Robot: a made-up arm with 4 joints.
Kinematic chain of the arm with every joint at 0, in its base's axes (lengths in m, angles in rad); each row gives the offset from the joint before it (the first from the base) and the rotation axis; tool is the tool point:
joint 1: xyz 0 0 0.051 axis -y
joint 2: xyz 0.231 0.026 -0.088 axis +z
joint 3: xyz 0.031 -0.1 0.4 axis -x
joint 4: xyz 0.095 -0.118 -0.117 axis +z
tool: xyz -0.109 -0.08 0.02
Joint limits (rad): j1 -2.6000..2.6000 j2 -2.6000..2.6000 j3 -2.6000..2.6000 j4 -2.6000..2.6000
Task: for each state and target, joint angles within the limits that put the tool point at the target. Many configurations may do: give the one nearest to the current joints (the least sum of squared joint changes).
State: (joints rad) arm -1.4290 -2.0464 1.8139 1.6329
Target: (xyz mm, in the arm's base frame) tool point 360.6 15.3 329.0
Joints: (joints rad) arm -1.2006 -2.2929 1.1462 2.0257
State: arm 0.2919 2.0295 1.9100 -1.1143
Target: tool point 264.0 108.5 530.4
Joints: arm 0.2774 1.9925 1.9369 -1.2031
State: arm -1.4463 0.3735 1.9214 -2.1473
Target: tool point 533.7 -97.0 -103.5
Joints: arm -0.9538 0.3979 2.0909 -2.3093
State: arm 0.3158 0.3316 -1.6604 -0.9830
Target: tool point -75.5 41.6 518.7
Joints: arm 0.8511 0.4758 -2.0955 -1.7787
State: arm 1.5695 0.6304 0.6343 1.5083
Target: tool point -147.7 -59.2 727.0
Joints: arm 1.3407 0.8060 0.3523 1.6175
